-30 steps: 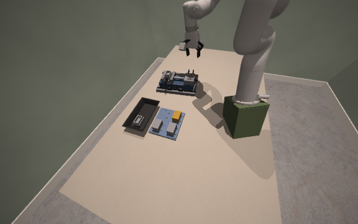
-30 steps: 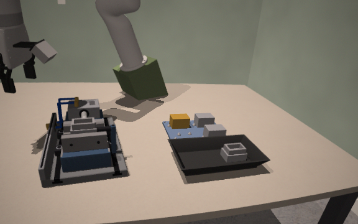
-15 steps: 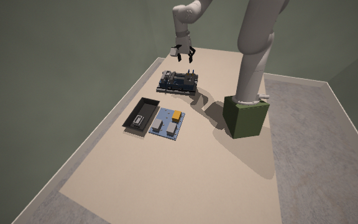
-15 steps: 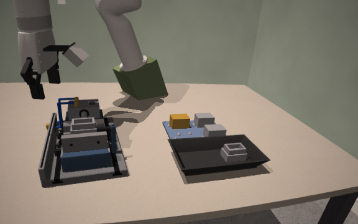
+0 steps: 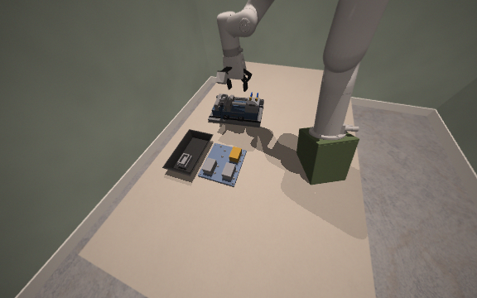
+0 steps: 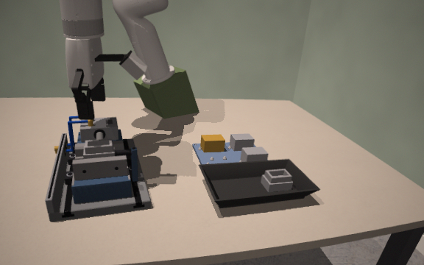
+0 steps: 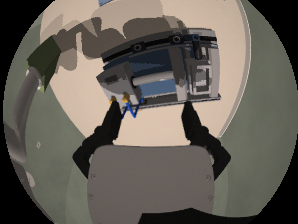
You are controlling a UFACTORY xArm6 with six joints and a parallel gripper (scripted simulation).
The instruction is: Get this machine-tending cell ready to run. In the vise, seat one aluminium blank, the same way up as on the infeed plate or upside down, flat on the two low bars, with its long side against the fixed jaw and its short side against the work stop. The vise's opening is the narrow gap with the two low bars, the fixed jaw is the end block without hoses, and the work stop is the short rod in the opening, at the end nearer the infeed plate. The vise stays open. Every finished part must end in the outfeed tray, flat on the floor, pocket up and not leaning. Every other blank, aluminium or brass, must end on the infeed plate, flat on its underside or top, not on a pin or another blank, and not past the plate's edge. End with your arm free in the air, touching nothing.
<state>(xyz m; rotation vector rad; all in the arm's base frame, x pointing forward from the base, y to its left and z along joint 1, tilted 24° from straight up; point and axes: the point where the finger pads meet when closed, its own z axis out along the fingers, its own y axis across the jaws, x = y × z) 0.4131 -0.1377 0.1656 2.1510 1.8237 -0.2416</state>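
My gripper is now 8 cm past the brass blank, 31 cm to the right of it and 14 cm above it. Round my hand: vise: 1 cm ahead, 1 cm to the left, 13 cm below.
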